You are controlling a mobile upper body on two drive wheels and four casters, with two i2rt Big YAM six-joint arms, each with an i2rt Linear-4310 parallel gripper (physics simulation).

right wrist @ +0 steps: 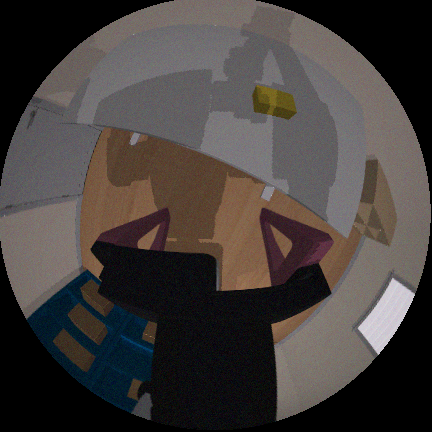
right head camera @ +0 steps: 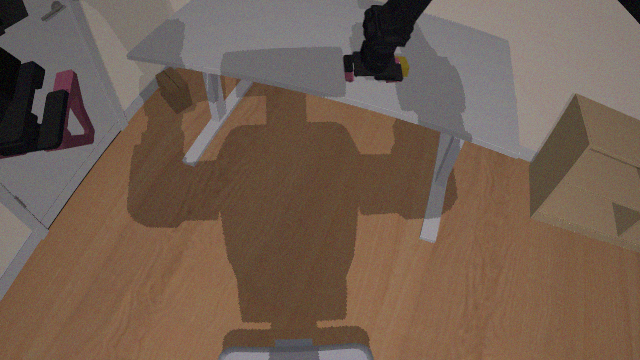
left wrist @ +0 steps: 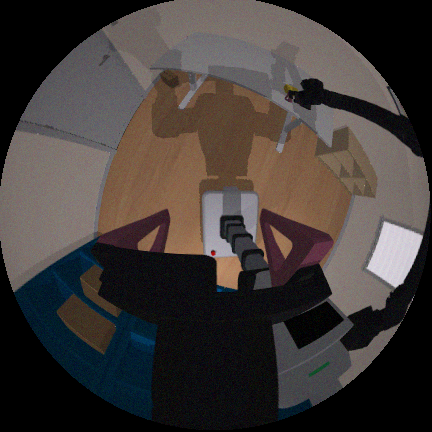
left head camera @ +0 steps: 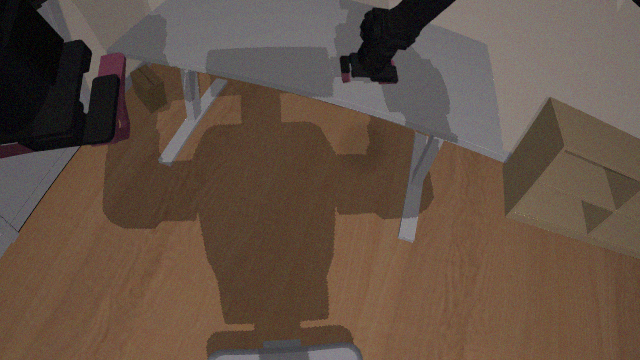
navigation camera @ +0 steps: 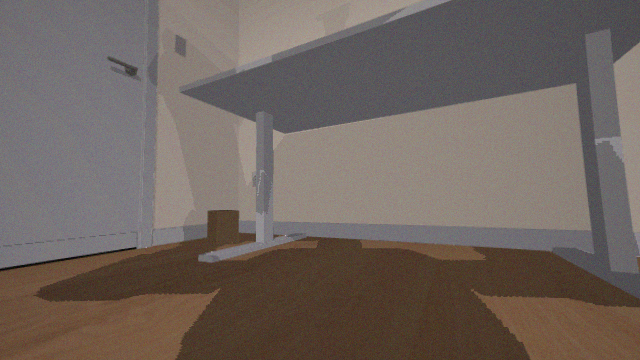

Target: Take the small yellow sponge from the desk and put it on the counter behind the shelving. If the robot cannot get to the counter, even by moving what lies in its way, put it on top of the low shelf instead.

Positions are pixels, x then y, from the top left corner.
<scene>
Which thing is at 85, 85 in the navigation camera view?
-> A grey door.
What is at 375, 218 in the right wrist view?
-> A low beige shelf.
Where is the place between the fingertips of the left gripper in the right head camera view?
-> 58, 142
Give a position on a low beige shelf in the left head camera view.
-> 567, 175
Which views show the left gripper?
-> The right head camera view, the left wrist view and the left head camera view only.
</scene>
